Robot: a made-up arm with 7 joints.
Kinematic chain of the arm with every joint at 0, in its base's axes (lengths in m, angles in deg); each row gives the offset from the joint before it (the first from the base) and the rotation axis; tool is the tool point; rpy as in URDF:
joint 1: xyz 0 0 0.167 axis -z
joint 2: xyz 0 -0.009 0.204 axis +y
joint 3: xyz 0 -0.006 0.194 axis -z
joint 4: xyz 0 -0.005 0.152 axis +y
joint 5: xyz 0 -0.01 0.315 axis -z
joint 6: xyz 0 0 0.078 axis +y
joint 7: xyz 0 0 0.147 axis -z
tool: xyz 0 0 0 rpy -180 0 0
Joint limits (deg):
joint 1: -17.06..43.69
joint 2: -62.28..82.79
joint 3: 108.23..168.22
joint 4: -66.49..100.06
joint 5: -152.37..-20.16
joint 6: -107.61..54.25
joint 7: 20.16..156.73
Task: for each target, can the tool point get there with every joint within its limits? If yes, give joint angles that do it. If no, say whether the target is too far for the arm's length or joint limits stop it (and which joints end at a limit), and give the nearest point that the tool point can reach.
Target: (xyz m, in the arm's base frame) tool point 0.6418 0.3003 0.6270
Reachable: yes | joints -3.62 68.44 126.15 -32.62 -92.48 -77.39 117.28
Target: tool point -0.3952 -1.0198 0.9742
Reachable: no: too far | nearest point -0.3293 -0.5722 0.8011 | short by 0.484 m
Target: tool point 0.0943 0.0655 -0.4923
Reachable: no: joint limits stop it (at a limit: joint 1, joint 2, joint 3, joint 4, joint 5, joint 6) | nearest point 0.4621 0.1876 -0.0494 | short by 0.589 m
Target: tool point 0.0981 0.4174 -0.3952
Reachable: no: joint limits stop it (at a limit: joint 1, joint 2, joint 4, joint 5) | nearest point 0.3941 0.3252 -0.0024 | short by 0.500 m
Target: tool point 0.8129 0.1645 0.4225
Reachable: yes | joints 2.16 71.71 123.23 -33.86 -86.79 28.76 117.94
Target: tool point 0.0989 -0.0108 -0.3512
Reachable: no: joint limits stop it (at a limit: joint 2, joint 3, joint 4, joint 5, joint 6) | nearest point 0.4958 -0.0541 -0.0494 | short by 0.500 m
